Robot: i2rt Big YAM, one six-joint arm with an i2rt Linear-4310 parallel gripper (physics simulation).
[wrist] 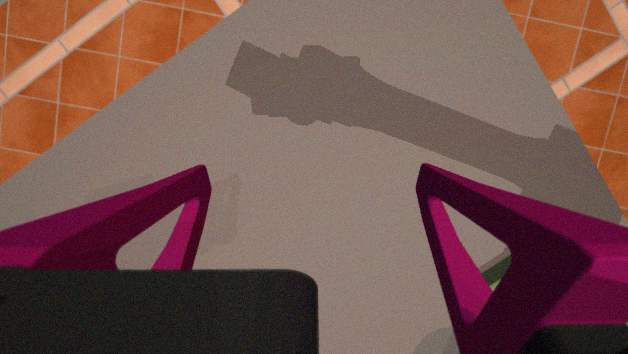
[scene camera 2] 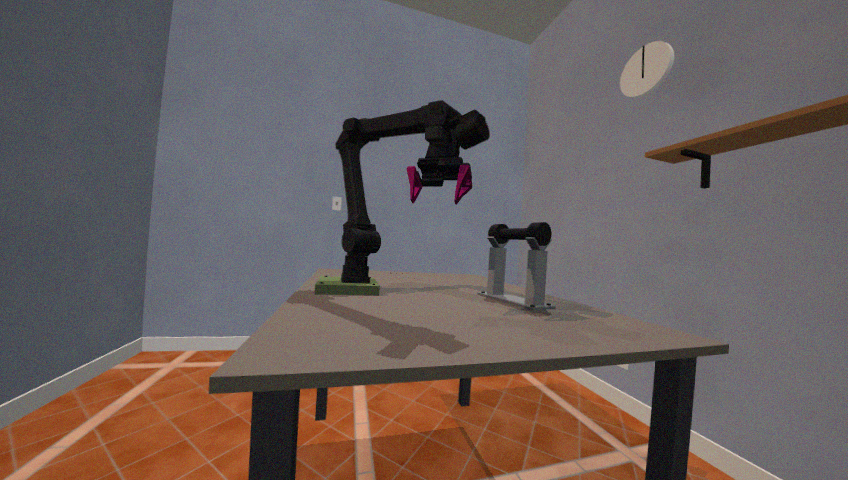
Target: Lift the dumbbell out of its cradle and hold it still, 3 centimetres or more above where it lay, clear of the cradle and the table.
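Frame: origin at the arm's base, x ahead, y right, z down, level; centimetres.
Seen in the pictures: gripper, fingertip midpoint: (wrist: 313,176) (scene camera 2: 433,202); arm's base, link origin: (scene camera 2: 354,280).
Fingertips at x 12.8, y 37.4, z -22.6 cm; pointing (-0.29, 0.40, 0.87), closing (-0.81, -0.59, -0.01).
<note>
Offsets run from my fingertips to a thing's top centre. Level surfaces: height alone.
A black dumbbell {dx +36.2, dy -20.0, dz +0.3 cm} (scene camera 2: 517,233) lies level across the two upright posts of a grey cradle {dx +36.2, dy -20.0, dz +5.0 cm} (scene camera 2: 536,279) on the table, its round ends beside the V-shaped rests. My gripper (scene camera 2: 434,201) (wrist: 313,176) has magenta fingers that stand wide apart with nothing between them. In the scene view it hangs high above the table, pointing down, to the left of the dumbbell and higher than it. The dumbbell and the cradle do not show in the wrist view.
The brown-grey table {dz +25.5 cm} (scene camera 2: 357,333) (wrist: 325,160) carries the arm's green base (scene camera 2: 346,287) at the left. A wooden shelf (scene camera 2: 749,133) and a round clock (scene camera 2: 647,68) are on the right wall. The arm casts a shadow on the table.
</note>
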